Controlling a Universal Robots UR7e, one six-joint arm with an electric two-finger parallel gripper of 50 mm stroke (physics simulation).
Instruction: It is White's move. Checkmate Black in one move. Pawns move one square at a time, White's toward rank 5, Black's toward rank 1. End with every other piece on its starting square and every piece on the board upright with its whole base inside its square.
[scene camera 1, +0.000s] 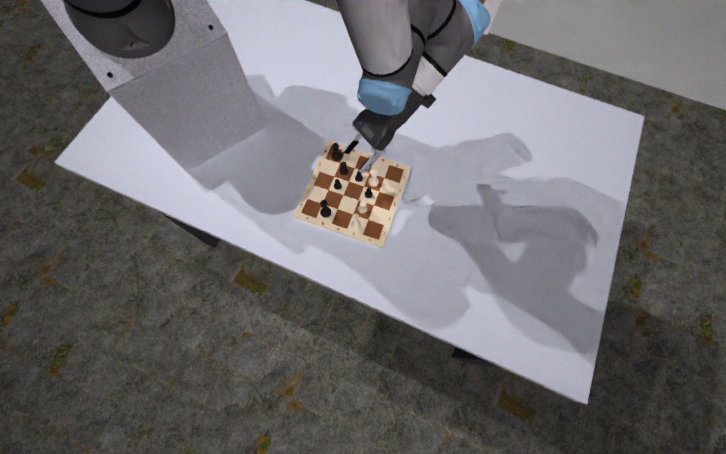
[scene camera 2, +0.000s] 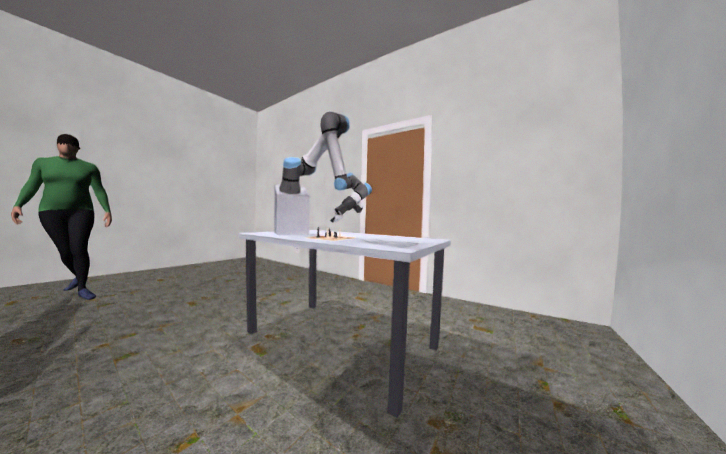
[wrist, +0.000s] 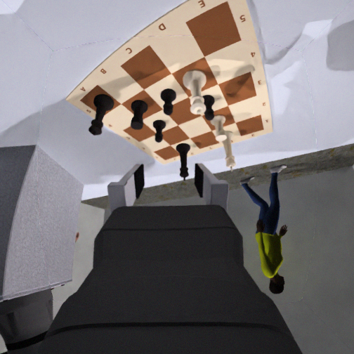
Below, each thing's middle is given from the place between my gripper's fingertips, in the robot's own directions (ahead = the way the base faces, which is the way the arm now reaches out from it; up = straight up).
Scene:
The chessboard (scene camera 1: 375, 223) lies 10 cm below my hand, 2 cm to the right of it and 1 cm ahead of it.

